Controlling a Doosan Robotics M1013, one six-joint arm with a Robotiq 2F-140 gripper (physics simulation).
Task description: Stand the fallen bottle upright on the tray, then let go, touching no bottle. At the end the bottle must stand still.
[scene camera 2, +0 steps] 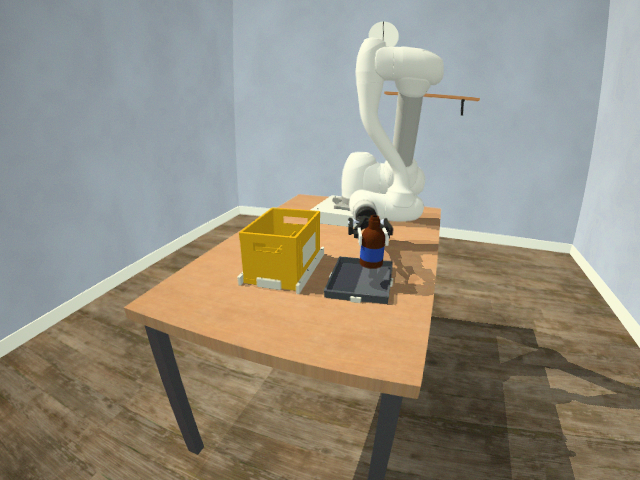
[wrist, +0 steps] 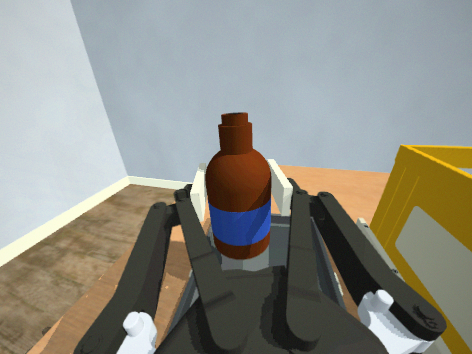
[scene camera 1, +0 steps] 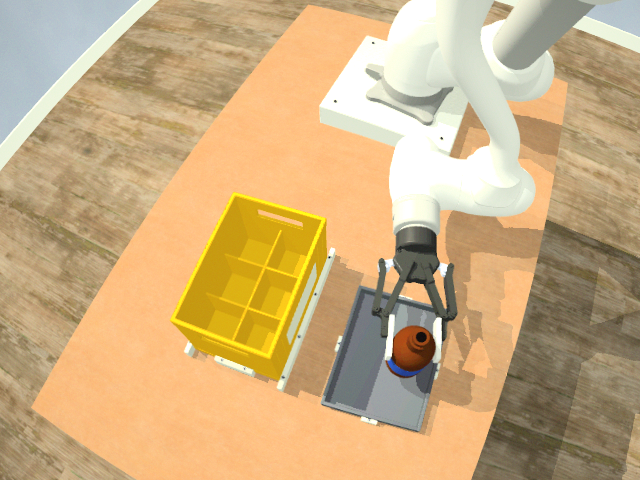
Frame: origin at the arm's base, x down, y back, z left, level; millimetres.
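Where they show: gripper, fingertip midpoint: (scene camera 2: 374, 241) (wrist: 237, 172) (scene camera 1: 412, 359); arm's base at its link origin: (scene camera 1: 410, 92).
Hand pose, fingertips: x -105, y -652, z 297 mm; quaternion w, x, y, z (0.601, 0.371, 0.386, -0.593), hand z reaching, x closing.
Things, the pixels of their top centre, and the offset from my fingertips. Level surfaces: height alone.
- brown bottle with a blue band, top centre: (wrist: 236, 113) (scene camera 1: 420, 334) (scene camera 2: 374, 215) dz -9, dx -72, dy +19 mm
- grey tray at its top centre: (wrist: 262, 269) (scene camera 1: 388, 355) (scene camera 2: 361, 274) dz -42, dx +132, dy +25 mm
- yellow crate with compartments, top centre: (scene camera 1: 249, 268) (scene camera 2: 282, 220) dz -316, dx -18, dy -2 mm
- table at its surface level: dx +157 mm
The brown bottle with a blue band (scene camera 1: 413, 351) (scene camera 2: 372, 248) (wrist: 240, 200) is about upright, mouth up. My gripper (scene camera 1: 414, 339) (scene camera 2: 373, 237) (wrist: 237, 172) reaches in from the robot's side, roughly level, and is shut on the bottle, one white pad on each side of its body. The grey tray (scene camera 1: 348, 384) (scene camera 2: 338, 295) (wrist: 279, 245) lies below. In scene camera 2, the bottle's base looks a little above the tray's floor, with its shadow apart from it to the right. The base's underside is hidden.
A yellow crate with compartments (scene camera 1: 279, 356) (scene camera 2: 268, 258) (wrist: 425, 195) stands left of the tray in the scene views, with white rails (scene camera 1: 310, 310) along its side. Small white blocks sit at the tray's edges. The robot's white base plate (scene camera 1: 356, 124) is at the back of the table (scene camera 1: 206, 413).
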